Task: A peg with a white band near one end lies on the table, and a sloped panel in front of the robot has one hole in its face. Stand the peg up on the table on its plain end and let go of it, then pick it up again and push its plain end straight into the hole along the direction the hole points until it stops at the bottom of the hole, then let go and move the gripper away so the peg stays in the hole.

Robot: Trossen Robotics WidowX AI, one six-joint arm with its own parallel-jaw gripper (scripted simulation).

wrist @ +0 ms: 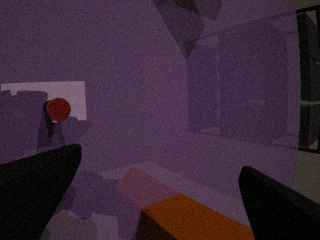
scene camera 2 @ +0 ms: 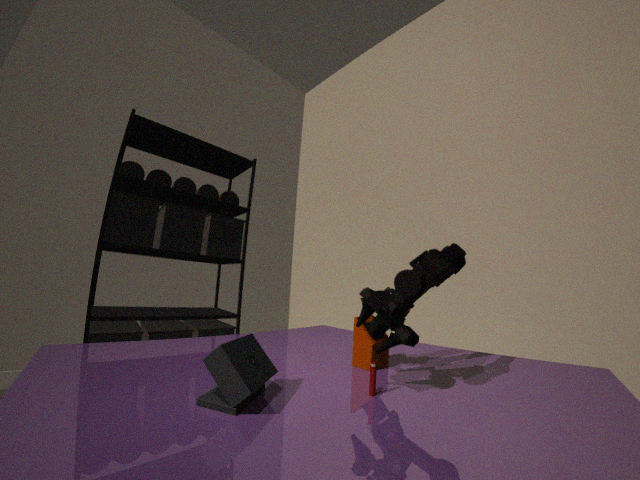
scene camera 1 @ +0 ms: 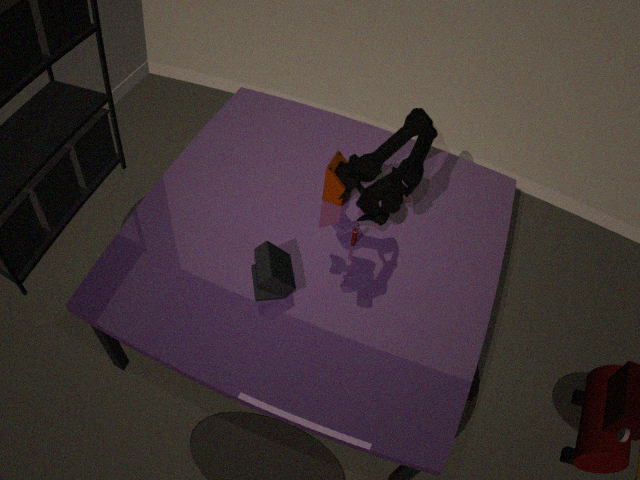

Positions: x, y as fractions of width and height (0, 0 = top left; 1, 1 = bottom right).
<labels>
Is my gripper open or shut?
Open.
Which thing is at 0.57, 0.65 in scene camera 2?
My gripper.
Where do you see a dark sloped panel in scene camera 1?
0.42, 0.53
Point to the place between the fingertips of my gripper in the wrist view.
At 0.50, 0.69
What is my gripper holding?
Nothing.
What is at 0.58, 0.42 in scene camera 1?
My gripper.
</labels>
